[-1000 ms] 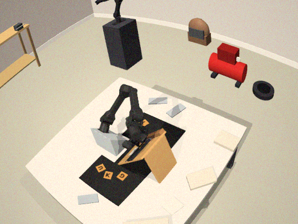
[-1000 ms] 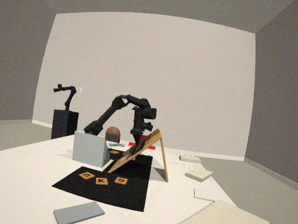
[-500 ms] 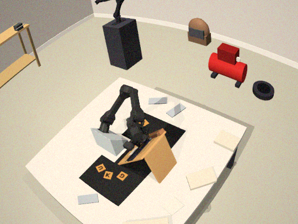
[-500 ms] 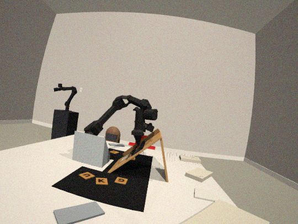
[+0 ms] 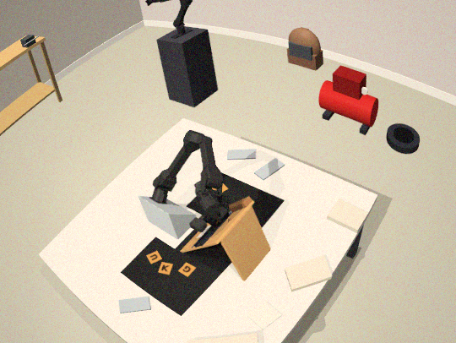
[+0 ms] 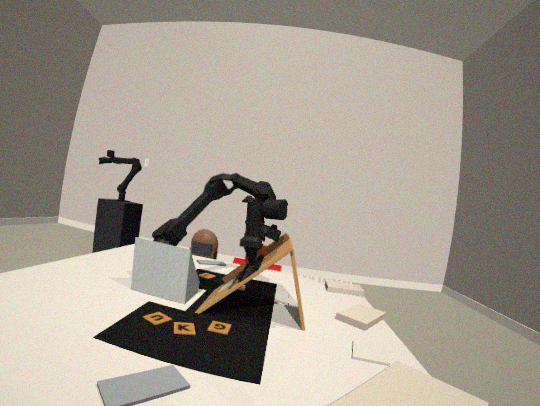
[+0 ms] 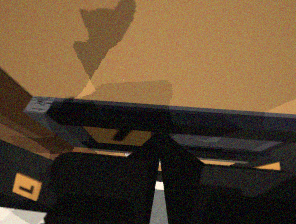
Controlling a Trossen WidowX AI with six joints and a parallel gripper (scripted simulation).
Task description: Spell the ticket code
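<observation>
Right now the 7 tile is 4 cm to the left of my gripper tip. The rest, counted from my gripper tip: white ticket 7 cm behind, 8 cm below; then black mat 14 cm behind, 1 cm to the right, 16 cm below; then g tile 4 cm behind, 18 cm to the right, 15 cm below.
</observation>
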